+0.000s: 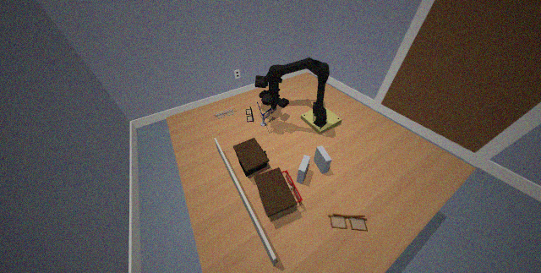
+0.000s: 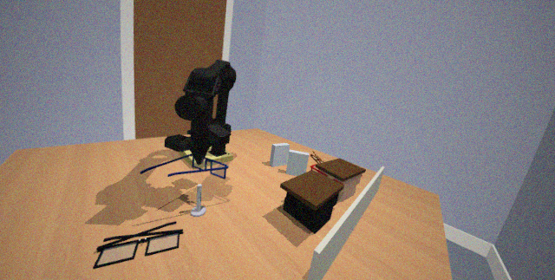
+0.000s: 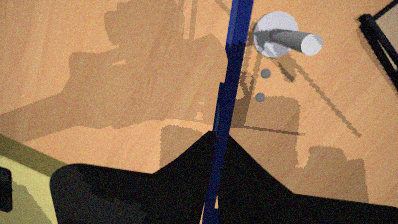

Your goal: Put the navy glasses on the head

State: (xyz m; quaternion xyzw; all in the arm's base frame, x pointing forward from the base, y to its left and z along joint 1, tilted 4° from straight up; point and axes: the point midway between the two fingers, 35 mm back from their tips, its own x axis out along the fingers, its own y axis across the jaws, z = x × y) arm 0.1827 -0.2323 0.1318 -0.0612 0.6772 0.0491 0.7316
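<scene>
Right now my gripper tip is 9 cm above the grey post, 6 cm short of it and 4 cm to the left of it. Also, from my gripper tip: dark head (29 cm ahead, 17 cm to the left, 6 cm below); long white panel (45 cm ahead, 24 cm to the left, 6 cm below); pale head (39 cm to the left, 33 cm ahead, 6 cm below).
</scene>
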